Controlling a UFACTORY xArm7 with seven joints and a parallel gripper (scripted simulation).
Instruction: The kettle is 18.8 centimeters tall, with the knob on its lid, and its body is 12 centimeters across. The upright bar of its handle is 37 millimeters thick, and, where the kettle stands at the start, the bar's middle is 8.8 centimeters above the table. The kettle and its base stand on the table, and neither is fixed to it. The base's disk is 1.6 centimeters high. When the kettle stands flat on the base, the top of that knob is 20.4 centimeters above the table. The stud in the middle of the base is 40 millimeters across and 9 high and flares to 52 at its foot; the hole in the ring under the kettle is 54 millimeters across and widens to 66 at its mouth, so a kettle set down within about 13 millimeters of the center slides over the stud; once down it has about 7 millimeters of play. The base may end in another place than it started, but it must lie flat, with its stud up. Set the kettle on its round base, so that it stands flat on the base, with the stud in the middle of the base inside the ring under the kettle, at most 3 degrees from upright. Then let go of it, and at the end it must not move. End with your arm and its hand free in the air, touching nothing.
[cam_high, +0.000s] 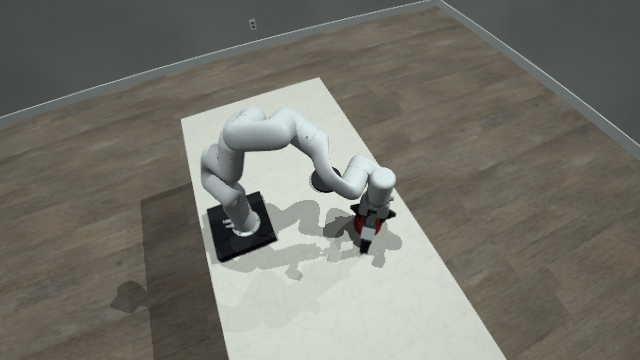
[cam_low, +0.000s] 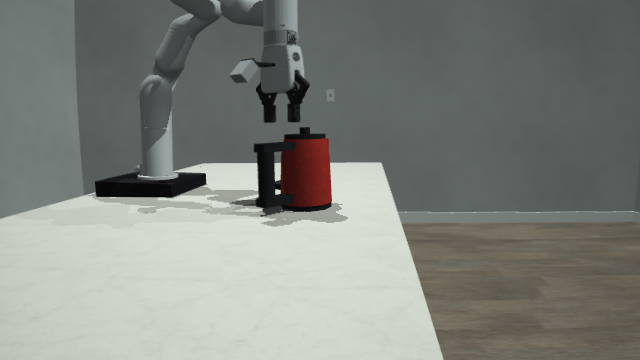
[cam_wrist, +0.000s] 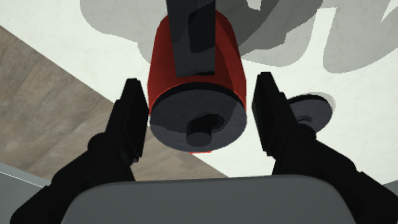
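The red kettle is 2 cm ahead of my hand, 3 cm to the left of it and 12 cm below it. Also, from my hand: round black base (9 cm behind, 34 cm to the left, 20 cm below).
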